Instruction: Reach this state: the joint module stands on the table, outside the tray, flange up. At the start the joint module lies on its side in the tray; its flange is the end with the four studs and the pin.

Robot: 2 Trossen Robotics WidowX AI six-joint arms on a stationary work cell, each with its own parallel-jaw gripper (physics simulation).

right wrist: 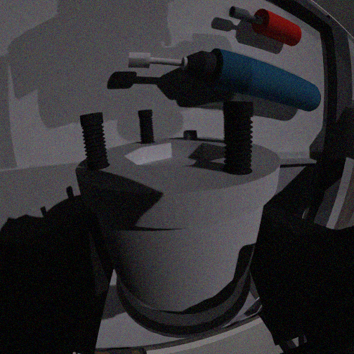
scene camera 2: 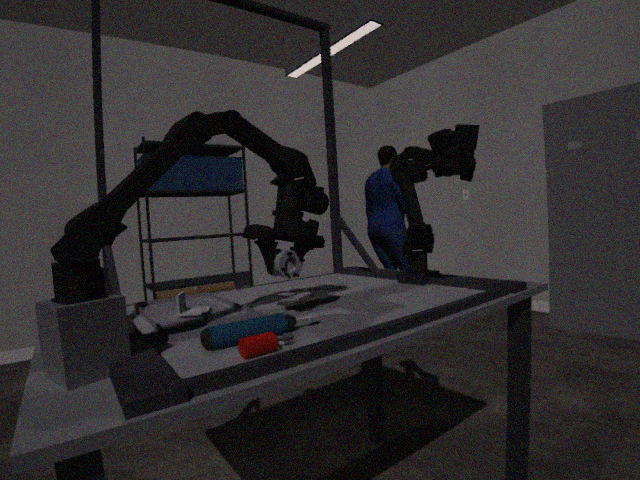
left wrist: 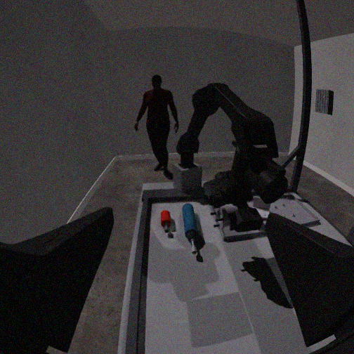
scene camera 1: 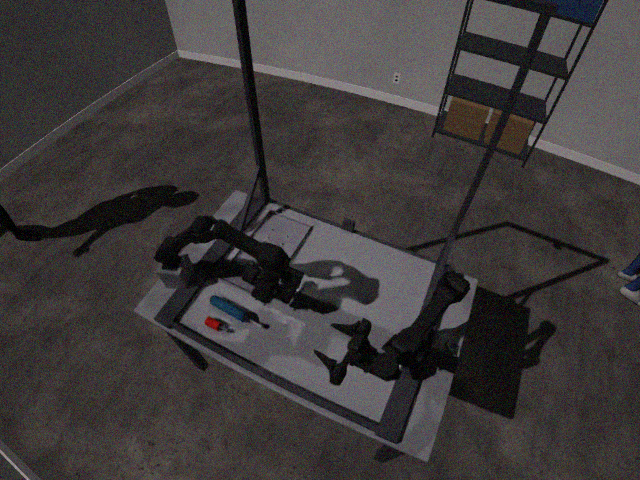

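Seen in the pictures: left gripper, fingertip midpoint: point(scene camera 2: 414, 166) point(scene camera 1: 322, 337); right gripper, fingertip midpoint: point(scene camera 2: 281, 275); left arm's base, link origin: point(scene camera 2: 418, 271); right arm's base, link origin: point(scene camera 2: 79, 299) point(scene camera 1: 171, 263).
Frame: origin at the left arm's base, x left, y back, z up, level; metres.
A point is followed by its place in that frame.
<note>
The pale grey joint module point(scene camera 2: 287, 262) {x 0.049, y -0.561, z 0.099 m} point(right wrist: 185, 225) is held in the air above the table. Its studs and pin show in the right wrist view; in scene camera 2 its round end faces the camera, so it is about on its side. My right gripper point(scene camera 2: 288, 259) point(right wrist: 177, 200) is shut on its body. The module is not clearly visible in scene camera 1. My left gripper point(scene camera 1: 325, 338) {x 0.197, y -0.281, z 0.303 m} point(left wrist: 193, 219) is open and empty, raised and well apart from the module. The tray point(scene camera 1: 302, 244) {x -0.299, y -0.566, z -0.031 m} point(scene camera 2: 180, 326) {x -0.101, y -0.757, z -0.029 m} point(left wrist: 245, 236) lies partly hidden by the right arm.
A blue-handled tool point(scene camera 1: 227, 308) {x 0.107, y -0.696, z 0.006 m} point(scene camera 2: 245, 330) {x 0.116, y -0.713, z -0.006 m} point(left wrist: 189, 219) point(right wrist: 270, 80) and a smaller red-handled tool point(scene camera 1: 212, 323) {x 0.182, y -0.721, z 0.000 m} point(scene camera 2: 258, 345) {x 0.192, y -0.733, z -0.012 m} point(left wrist: 165, 218) point(right wrist: 278, 27) lie on the table beside the tray. Dark frame posts point(scene camera 1: 250, 103) {x -0.466, y -0.820, z 0.513 m} point(scene camera 2: 328, 155) {x -0.423, y 0.018, z 0.455 m} rise from the table's edges. People stand beyond the table.
</note>
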